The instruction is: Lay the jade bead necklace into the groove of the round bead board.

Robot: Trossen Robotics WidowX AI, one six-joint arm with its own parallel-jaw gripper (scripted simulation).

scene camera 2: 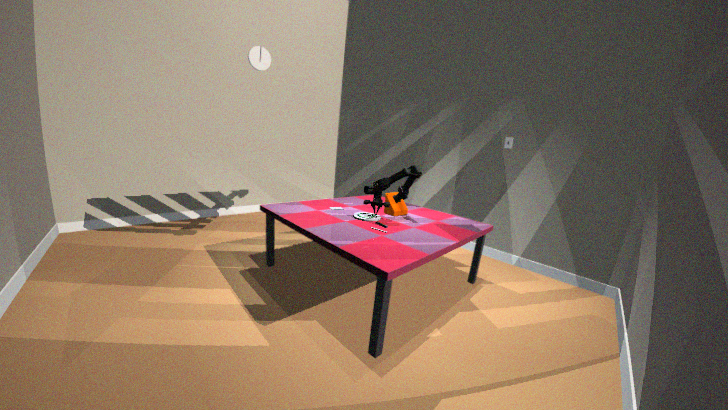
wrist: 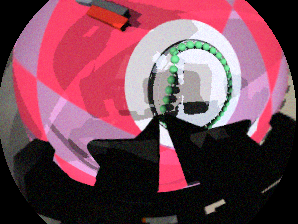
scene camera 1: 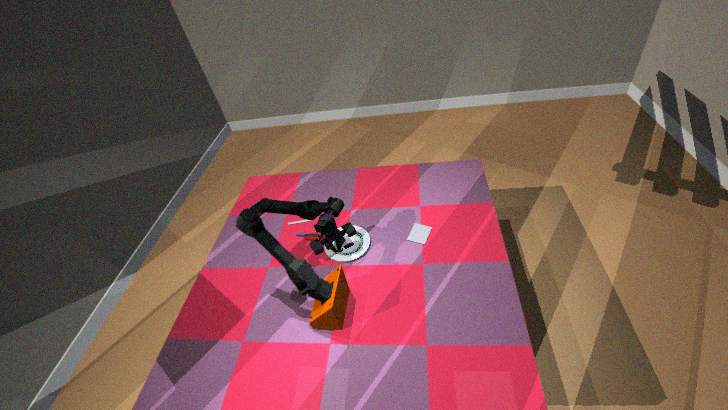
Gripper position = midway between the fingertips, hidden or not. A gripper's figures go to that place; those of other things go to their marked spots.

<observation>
The gripper [wrist: 161, 117]: 0.10 m from the lens. A round white bead board [wrist: 198, 95]: 0.12 m from the lens.
</observation>
